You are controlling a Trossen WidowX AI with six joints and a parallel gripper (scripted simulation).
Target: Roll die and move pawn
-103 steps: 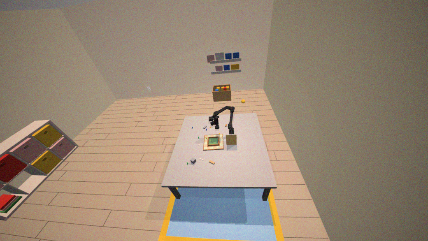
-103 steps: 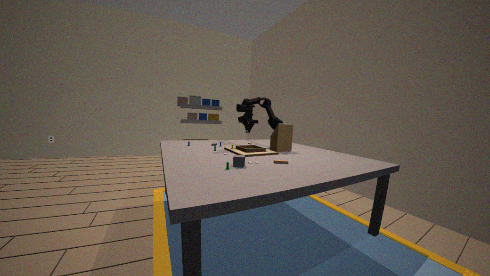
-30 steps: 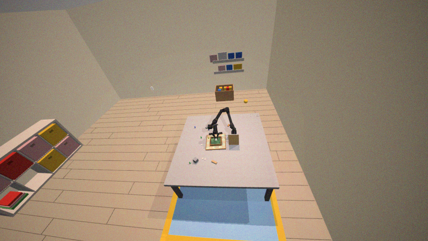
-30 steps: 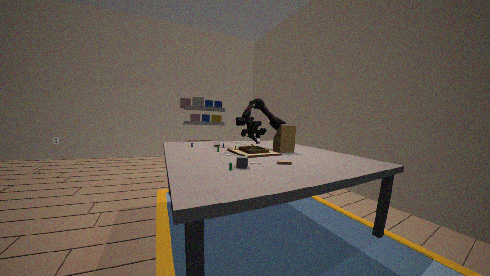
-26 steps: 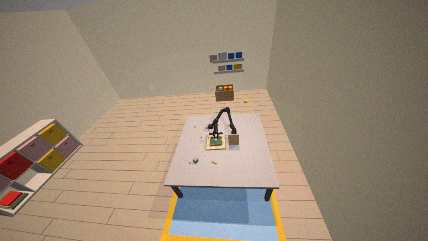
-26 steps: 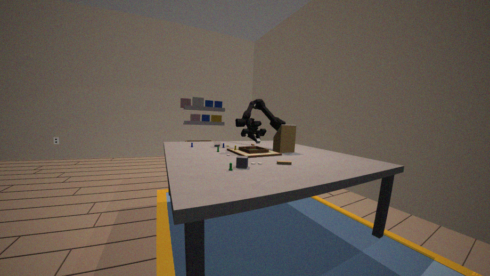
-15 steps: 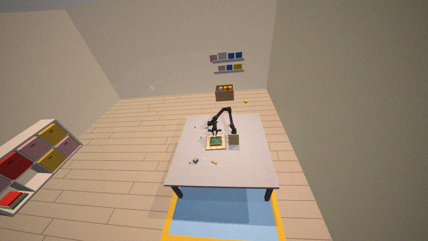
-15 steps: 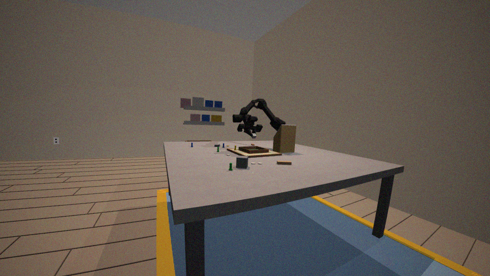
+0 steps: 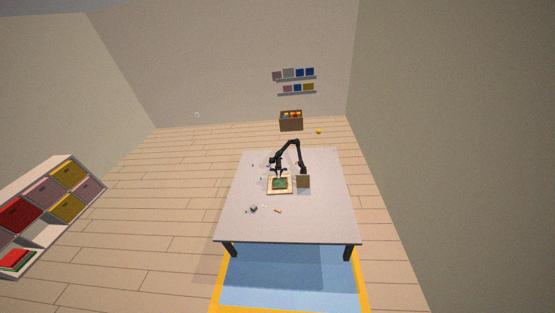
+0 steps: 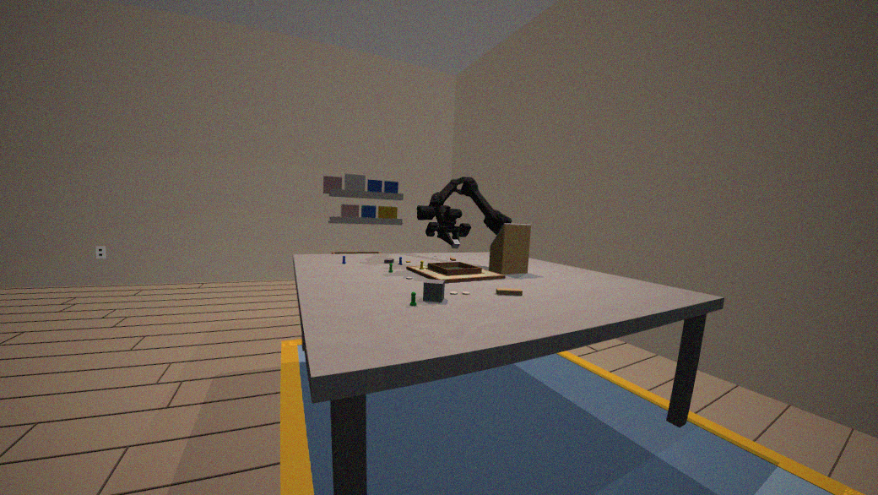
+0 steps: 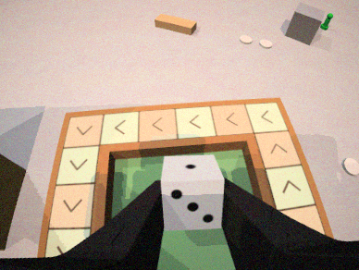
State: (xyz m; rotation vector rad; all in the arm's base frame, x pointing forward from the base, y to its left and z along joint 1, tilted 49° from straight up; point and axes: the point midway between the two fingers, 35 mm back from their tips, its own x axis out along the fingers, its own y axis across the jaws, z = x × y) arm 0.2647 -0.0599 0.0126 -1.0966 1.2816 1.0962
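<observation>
The white die is right at my gripper tip. From my gripper tip the other things lie so: flat grey block: 13 cm ahead, 34 cm to the right, 11 cm below; then green dice tray: 11 cm below; then yellow pawn: 11 cm ahead, 8 cm to the right, 9 cm below.
</observation>
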